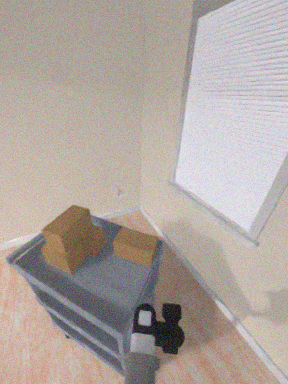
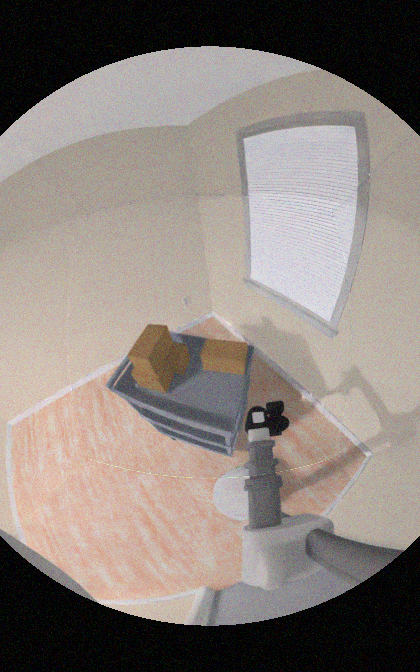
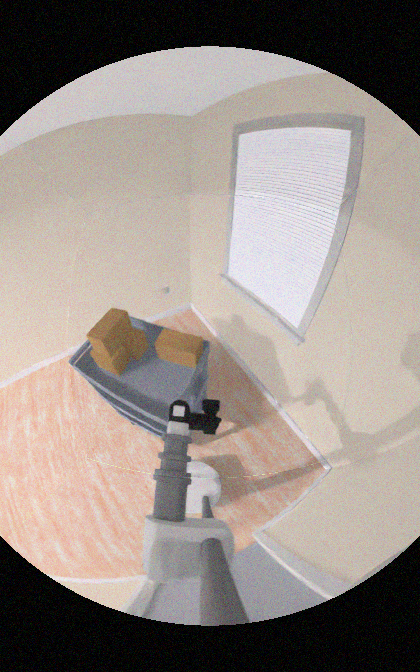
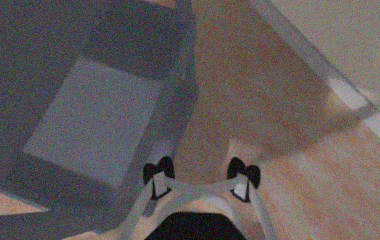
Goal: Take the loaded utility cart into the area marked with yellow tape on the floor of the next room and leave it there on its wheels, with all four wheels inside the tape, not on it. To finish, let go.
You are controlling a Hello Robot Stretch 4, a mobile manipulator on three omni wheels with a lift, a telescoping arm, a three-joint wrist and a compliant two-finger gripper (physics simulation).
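Places are measured from the robot's base along level axes (x ahead, y left, z up), in millimetres.
Pixels of known places: gripper, fingertip midpoint: [image 4: 200, 170].
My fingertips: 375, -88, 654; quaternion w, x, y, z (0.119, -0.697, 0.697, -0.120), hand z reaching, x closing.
Observation:
Behind a point stands the place of what it marks, as x, y, z.
The grey-blue utility cart [image 1: 110, 282] {495, 177, 766} [image 2: 207, 397] [image 3: 155, 382] [image 4: 95, 120] {503, 145, 444} stands upright near the room's corner. Several brown boxes are on its top tray: a stack [image 1: 70, 235] {586, 381, 959} [image 2: 151, 356] [image 3: 111, 341] at the left and a single box [image 1: 136, 246] {626, 71, 884} [image 2: 225, 356] [image 3: 180, 347] at the right. My gripper [image 4: 200, 170] {375, -88, 654} is partly open, with floor showing between its fingertips. It hangs pointing down by the cart's near right corner, with the left finger close to or over the cart's edge; contact cannot be told. Most wheels are hidden. The yellow tape cannot be made out.
The right wall [image 1: 165, 220] {1570, -154, 263} [image 2: 400, 280] [image 3: 380, 300], with a window [image 1: 230, 120] {1163, -418, 1433} [image 2: 300, 215] [image 3: 290, 215] and pale baseboard, runs close along the cart's right side. The far wall [image 1: 70, 125] {1686, 891, 1274} stands behind it. Wooden floor [image 2: 125, 500] [image 3: 60, 475] [image 4: 300, 190] {386, -459, -27} extends left and near.

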